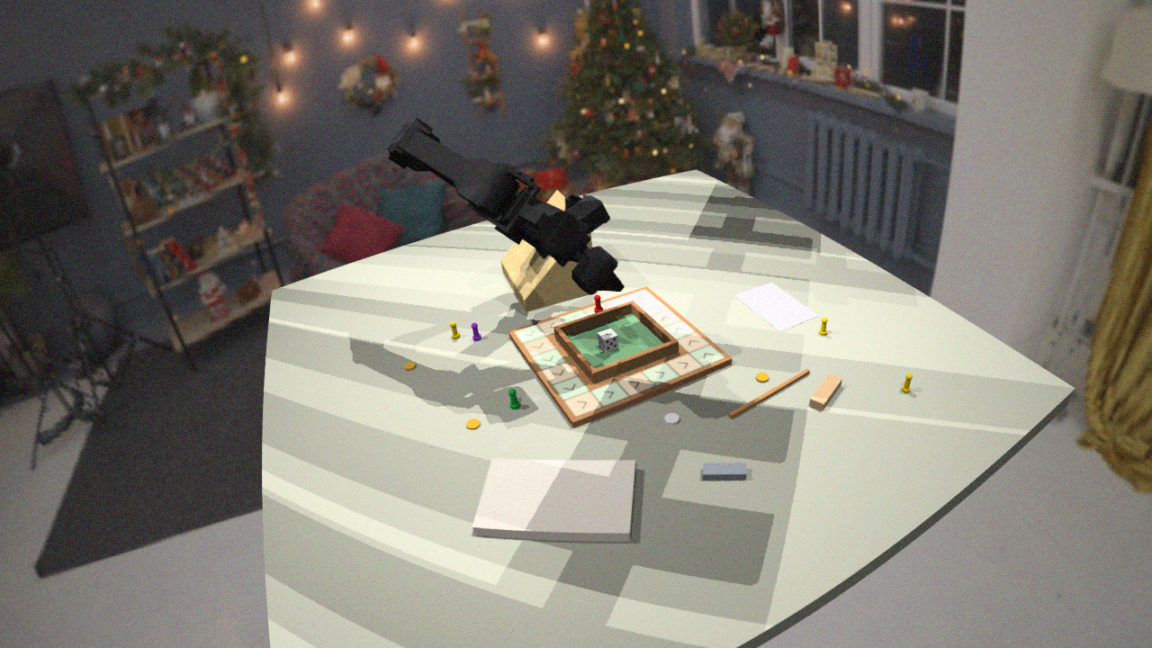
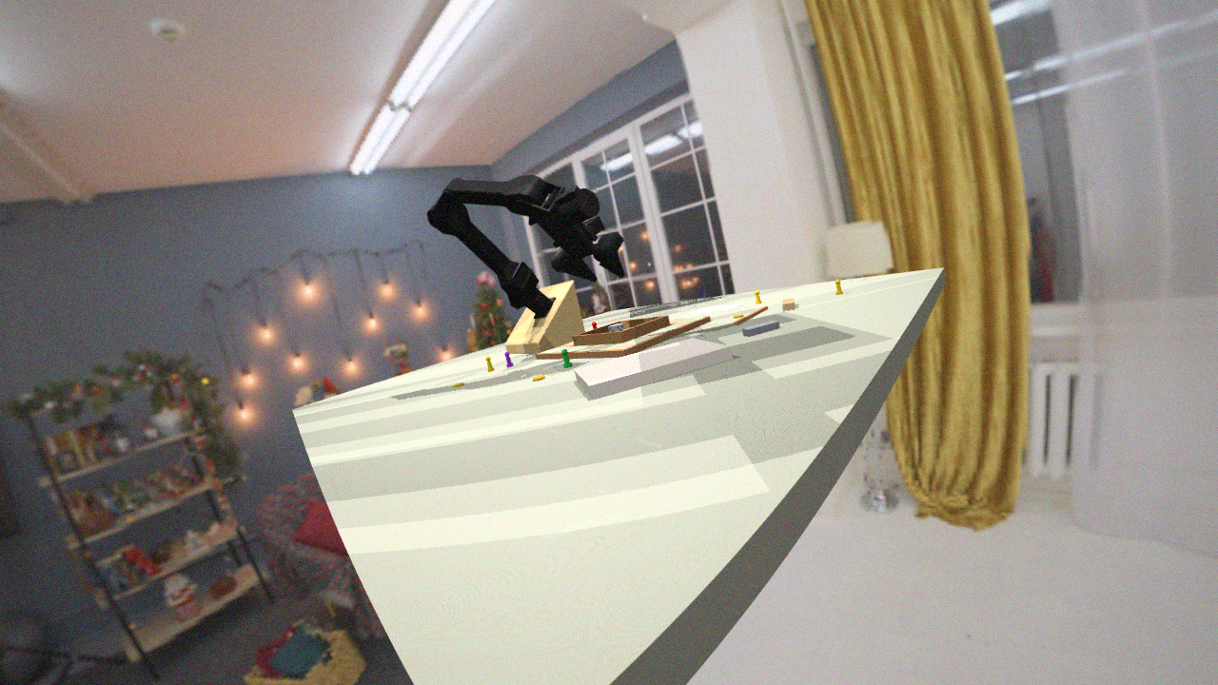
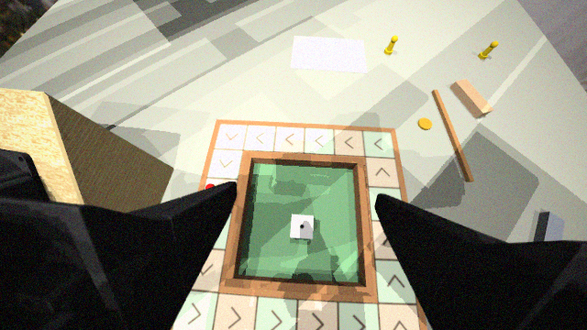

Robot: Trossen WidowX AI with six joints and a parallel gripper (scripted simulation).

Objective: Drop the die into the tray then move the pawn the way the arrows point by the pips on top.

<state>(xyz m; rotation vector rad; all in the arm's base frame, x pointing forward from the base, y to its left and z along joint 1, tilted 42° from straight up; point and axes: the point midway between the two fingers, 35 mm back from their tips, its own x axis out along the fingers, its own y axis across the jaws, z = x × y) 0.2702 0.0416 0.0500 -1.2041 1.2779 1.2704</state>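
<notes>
Now: the red pawn 110 mm below my gripper tip, 110 mm behind it and 10 mm to the left of it. The rest, counted from my gripper tip: purple pawn (210 mm to the right, 150 mm behind, 130 mm below); white die (120 mm below, 10 mm to the right); green pawn (200 mm to the right, 130 mm below, 70 mm ahead).
</notes>
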